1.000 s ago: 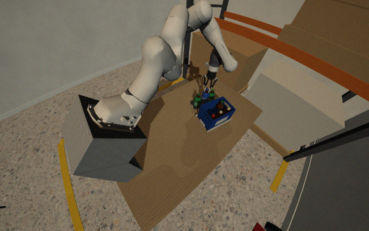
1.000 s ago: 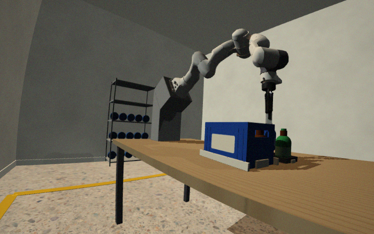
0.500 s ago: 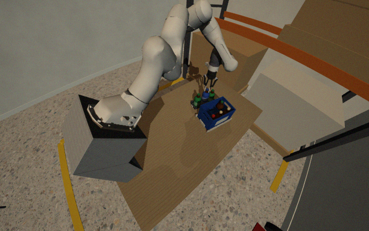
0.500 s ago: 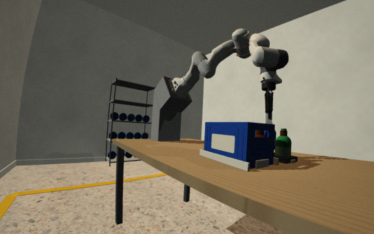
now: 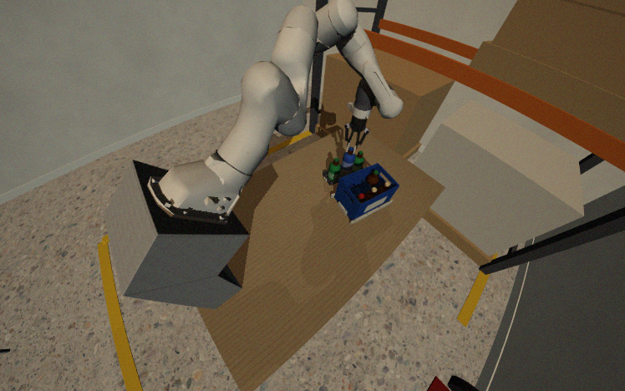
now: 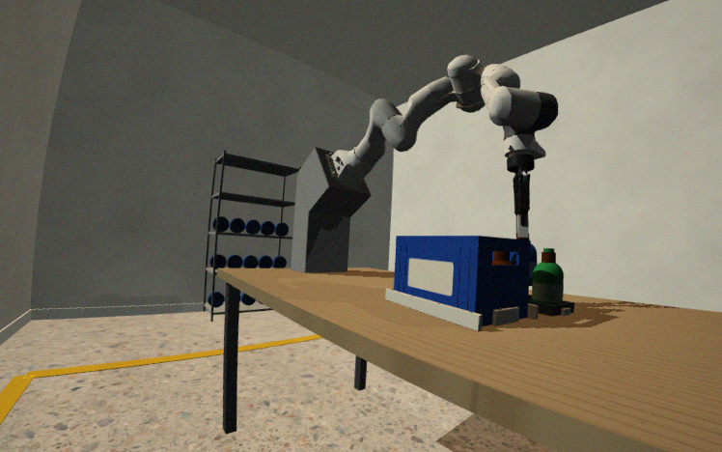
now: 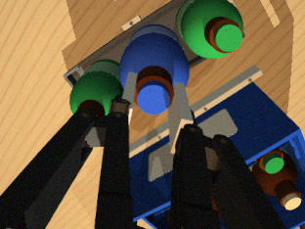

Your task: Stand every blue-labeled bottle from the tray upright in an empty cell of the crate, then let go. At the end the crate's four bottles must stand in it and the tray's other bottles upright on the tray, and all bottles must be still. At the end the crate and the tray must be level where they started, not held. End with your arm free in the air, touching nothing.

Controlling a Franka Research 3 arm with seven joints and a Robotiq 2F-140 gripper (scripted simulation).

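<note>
Now: the blue-labeled bottle 10 mm ahead of my hand and 90 mm below it. From my hand the other things lie so: dark tray (10 mm behind, 210 mm below); then crate (130 mm behind, 190 mm to the right, 140 mm below).
</note>
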